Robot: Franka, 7 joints.
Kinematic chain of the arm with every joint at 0, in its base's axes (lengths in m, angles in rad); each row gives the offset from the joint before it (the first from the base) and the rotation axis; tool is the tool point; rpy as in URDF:
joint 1: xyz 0 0 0.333 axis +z
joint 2: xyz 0 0 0 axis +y
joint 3: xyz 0 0 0.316 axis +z
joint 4: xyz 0.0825 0 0 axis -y
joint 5: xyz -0.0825 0 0.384 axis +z
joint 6: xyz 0 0 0 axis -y
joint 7: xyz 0.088 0 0 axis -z
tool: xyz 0 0 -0.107 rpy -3.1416 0 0
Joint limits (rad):
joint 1: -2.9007..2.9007
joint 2: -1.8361..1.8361
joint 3: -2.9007..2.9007
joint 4: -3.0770..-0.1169
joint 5: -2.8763..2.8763
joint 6: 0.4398..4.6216
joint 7: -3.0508..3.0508
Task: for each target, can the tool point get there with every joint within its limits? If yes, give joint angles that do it. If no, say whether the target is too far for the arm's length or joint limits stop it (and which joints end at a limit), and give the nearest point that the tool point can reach.
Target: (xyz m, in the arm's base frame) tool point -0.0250 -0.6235 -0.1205
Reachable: yes | joints -1.1893 1.4873 -0.5361 -1.2914 1.3282 2.1855 1.6592
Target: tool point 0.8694 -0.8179 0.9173
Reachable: no: too far | nearest point 0.5612 -0.5280 0.7102 | short by 0.471 m
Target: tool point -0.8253 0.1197 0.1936
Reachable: yes | joints -0.5506 -1.5335 -2.0661 -0.7361 1.8642 2.3848 -1.1405
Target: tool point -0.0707 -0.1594 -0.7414
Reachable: no: too far | nearest point -0.0893 -0.2014 -0.3570 | short by 0.387 m
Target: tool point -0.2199 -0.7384 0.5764
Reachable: yes | joints 1.8221 -1.1418 1.9387 -0.9351 1.1116 3.2977 -2.2968
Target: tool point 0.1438 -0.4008 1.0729
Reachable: yes | joints -0.9038 0.6580 -2.4407 -0.3513 1.3174 2.3233 -0.9539
